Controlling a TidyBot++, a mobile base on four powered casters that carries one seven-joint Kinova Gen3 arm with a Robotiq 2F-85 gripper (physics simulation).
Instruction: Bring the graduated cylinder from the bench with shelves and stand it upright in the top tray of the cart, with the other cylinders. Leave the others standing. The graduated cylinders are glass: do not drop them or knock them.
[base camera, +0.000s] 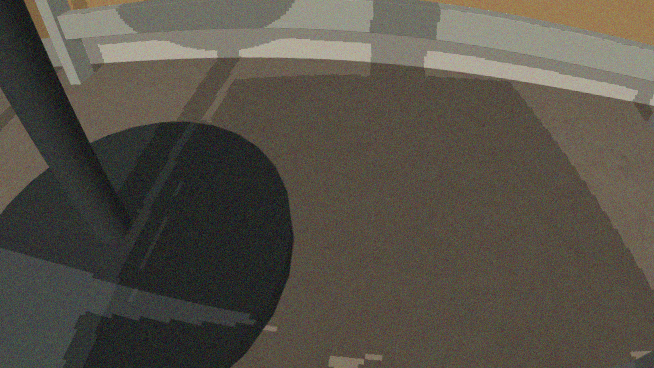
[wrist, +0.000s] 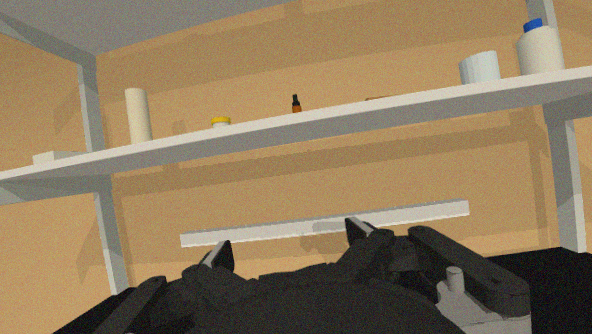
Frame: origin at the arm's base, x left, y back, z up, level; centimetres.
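Seen in the pictures: gripper, fingertip midpoint: (wrist: 290, 241).
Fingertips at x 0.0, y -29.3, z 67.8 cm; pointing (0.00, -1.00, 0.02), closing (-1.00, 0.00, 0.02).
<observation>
Offsets run from my fingertips to a thing's top centre. "*": to the spot under its first point.
My gripper (wrist: 290, 241) is open in the wrist view, its two fingertips wide apart with no object between them. Behind and above it, the bench's shelf unit {* dx +64.9, dy -61.2, dz +36.1 cm} (wrist: 90, 110) shows with a white shelf (wrist: 320, 122) tilted across the view. A graduated cylinder cannot be made out in either view. The cart and its top tray do not show. A plain cream cylinder {dx +36.5, dy -43.5, dz +32.3 cm} (wrist: 138, 116) stands at the left of the shelf; no glass or markings show on it.
On the shelf are a yellow-capped jar {dx +13.7, dy -40.9, dz +20.5 cm} (wrist: 220, 122), a dark-topped amber bottle {dx -6.6, dy -38.9, dz +23.7 cm} (wrist: 296, 104), a pale ribbed cup {dx -47.9, dy -26.7, dz +23.5 cm} (wrist: 480, 68) and a blue-capped white bottle {dx -67.9, dy -28.0, dz +32.3 cm} (wrist: 541, 50). A white bar (wrist: 325, 222) crosses behind the fingers. A black round base (base camera: 240, 200) with a slanting post (base camera: 55, 110) stands on the floor.
</observation>
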